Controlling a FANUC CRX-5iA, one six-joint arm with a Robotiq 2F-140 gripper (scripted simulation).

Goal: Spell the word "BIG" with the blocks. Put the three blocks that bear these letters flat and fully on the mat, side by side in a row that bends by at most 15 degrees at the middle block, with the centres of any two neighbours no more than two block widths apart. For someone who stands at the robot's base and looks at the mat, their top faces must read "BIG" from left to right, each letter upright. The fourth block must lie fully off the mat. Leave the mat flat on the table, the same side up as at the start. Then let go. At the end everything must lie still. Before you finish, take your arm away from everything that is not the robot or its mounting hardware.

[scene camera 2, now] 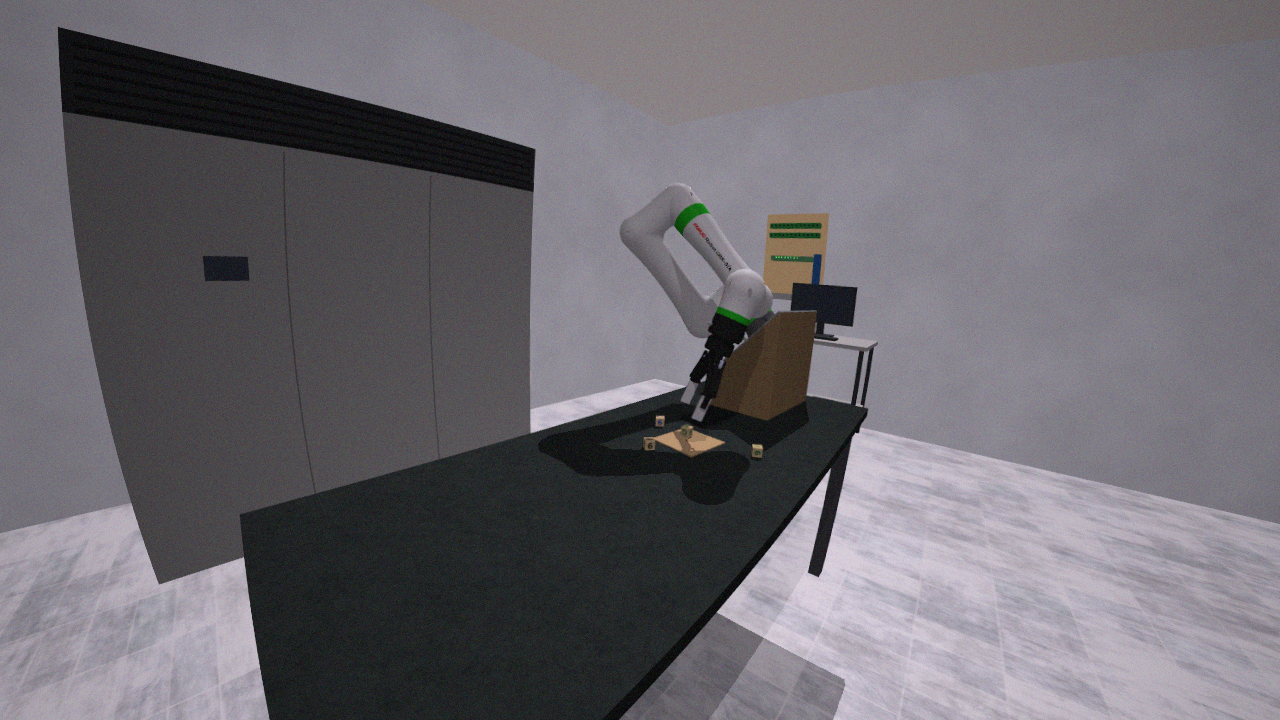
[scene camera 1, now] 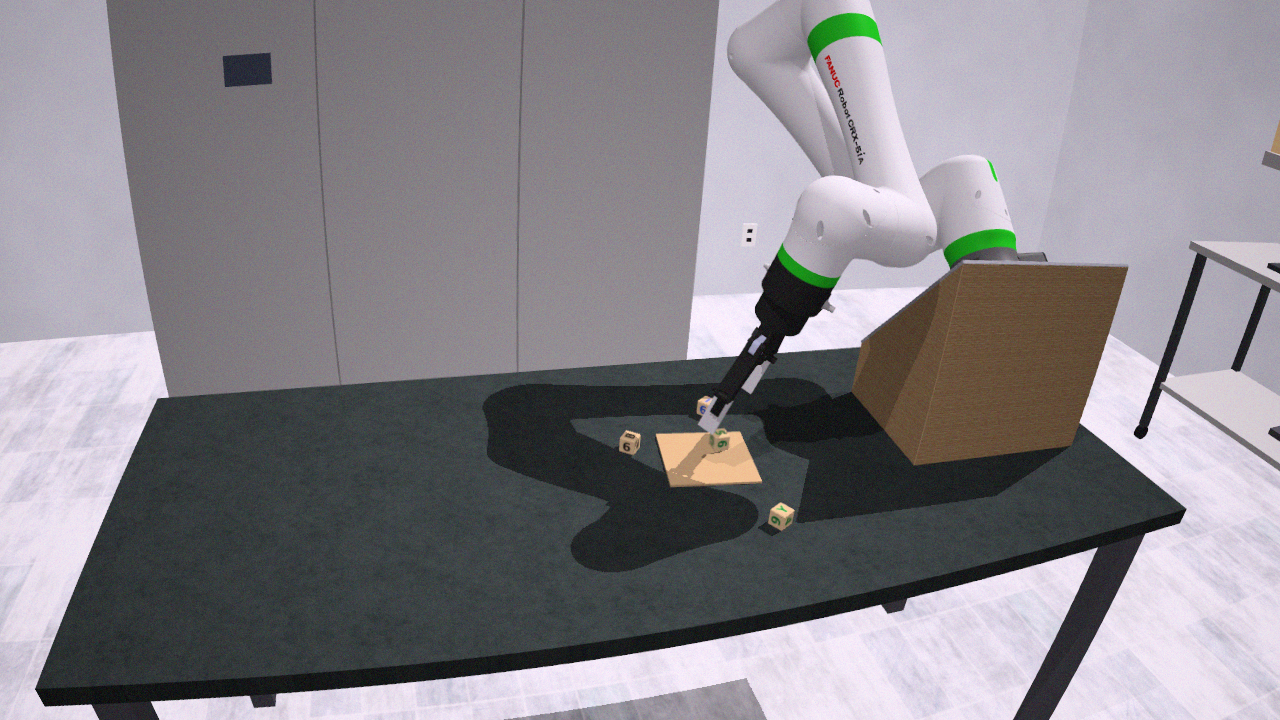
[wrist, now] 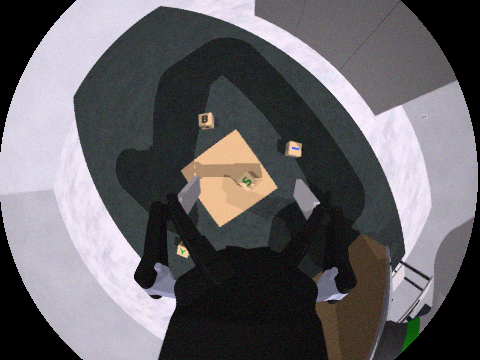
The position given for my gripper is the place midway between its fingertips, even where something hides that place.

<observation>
I see my gripper (scene camera 1: 726,407) and a tan mat (scene camera 1: 689,460).
The tan mat is seen too in scene camera 2 (scene camera 2: 698,443) and in the wrist view (wrist: 220,167). My gripper is seen too in scene camera 2 (scene camera 2: 690,410) and in the wrist view (wrist: 247,186).
</observation>
